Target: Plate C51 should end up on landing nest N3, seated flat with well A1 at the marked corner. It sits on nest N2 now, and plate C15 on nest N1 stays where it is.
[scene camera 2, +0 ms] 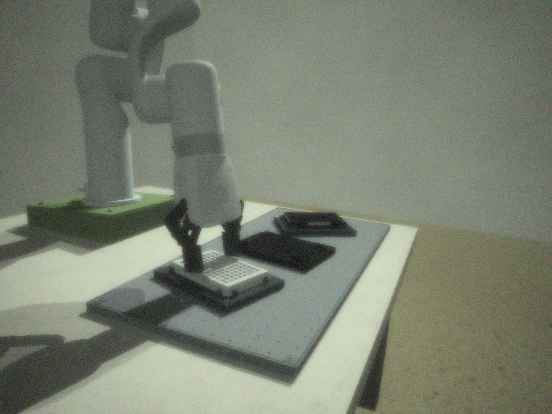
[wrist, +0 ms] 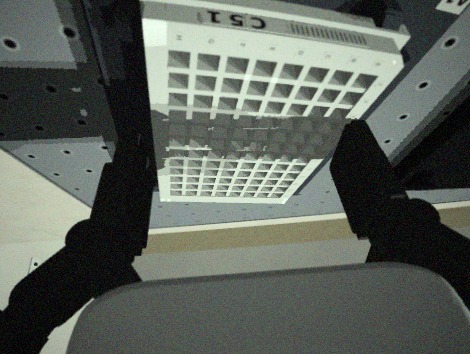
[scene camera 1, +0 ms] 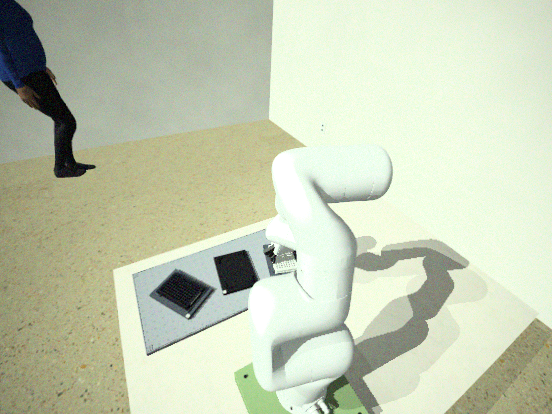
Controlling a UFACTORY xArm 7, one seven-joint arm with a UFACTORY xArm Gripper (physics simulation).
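White plate C51 (scene camera 1: 285, 264) (scene camera 2: 242, 275) (wrist: 280, 90) sits level on dark nest N2 (scene camera 2: 221, 301), its label showing in the wrist view. My gripper (scene camera 2: 212, 261) (wrist: 244, 148) is open, with one finger at each long side of the plate. In the wrist view the left finger is close against the plate's edge, and a small gap shows at the right finger; contact cannot be told. The middle black nest (scene camera 1: 236, 272) (scene camera 2: 290, 251), apparently N3, bears no plate. A black plate (scene camera 1: 181, 290), apparently C15, sits on the turned nest (scene camera 1: 170, 306) (scene camera 2: 320, 232) at the far end.
The nests stand on a grey perforated board (scene camera 1: 145, 320) (scene camera 2: 310, 310) on the pale table (scene camera 1: 125, 350) (scene camera 2: 345, 325). The arm's green base (scene camera 1: 255, 392) (scene camera 2: 105, 220) stands behind the board. A person (scene camera 1: 55, 100) in blue is on the floor beyond the table.
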